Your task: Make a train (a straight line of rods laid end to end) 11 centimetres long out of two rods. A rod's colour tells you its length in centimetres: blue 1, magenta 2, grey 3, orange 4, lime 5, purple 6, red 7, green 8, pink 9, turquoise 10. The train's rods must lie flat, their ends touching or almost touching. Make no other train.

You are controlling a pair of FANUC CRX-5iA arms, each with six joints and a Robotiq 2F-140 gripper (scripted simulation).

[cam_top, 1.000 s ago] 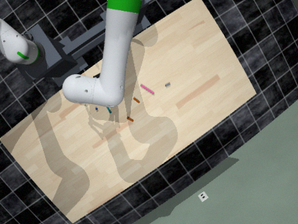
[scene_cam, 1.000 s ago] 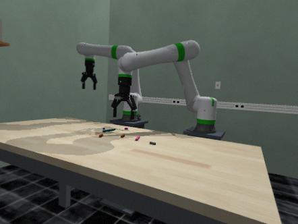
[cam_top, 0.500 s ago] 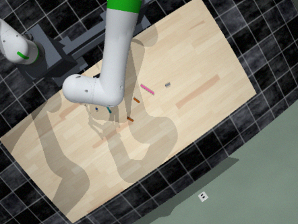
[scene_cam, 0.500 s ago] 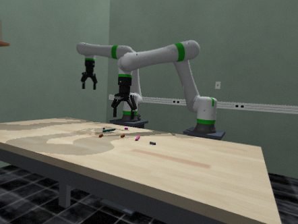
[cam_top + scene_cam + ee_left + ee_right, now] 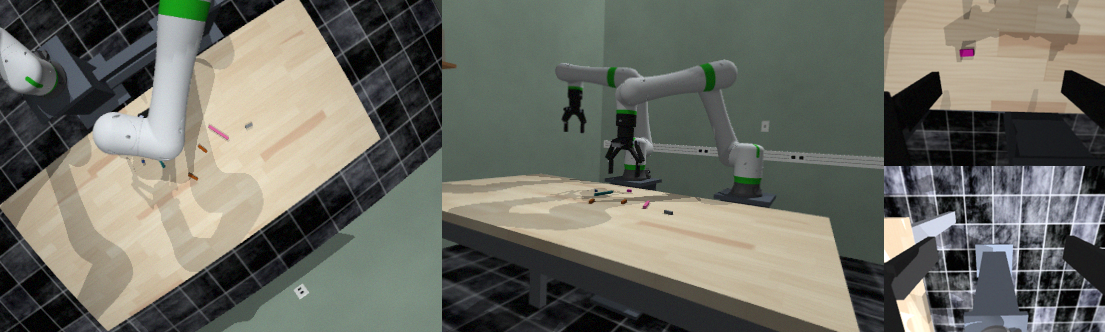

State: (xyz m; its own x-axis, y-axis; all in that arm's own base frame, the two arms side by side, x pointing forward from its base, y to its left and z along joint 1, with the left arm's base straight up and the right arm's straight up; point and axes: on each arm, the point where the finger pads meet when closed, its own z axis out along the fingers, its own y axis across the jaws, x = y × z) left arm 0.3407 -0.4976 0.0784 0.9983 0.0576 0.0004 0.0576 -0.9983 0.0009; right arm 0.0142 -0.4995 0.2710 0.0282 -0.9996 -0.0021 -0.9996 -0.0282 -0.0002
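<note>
My left hand is 150 mm short of the turquoise rod, 10 mm to the right of it and 70 mm above it. Also, from my left hand: magenta rod 20 mm ahead, 50 mm to the left, 70 mm below; then small blue rod 130 mm ahead, 50 mm to the right, 70 mm below; then pink rod 200 mm ahead, 260 mm to the left, 70 mm below.
</note>
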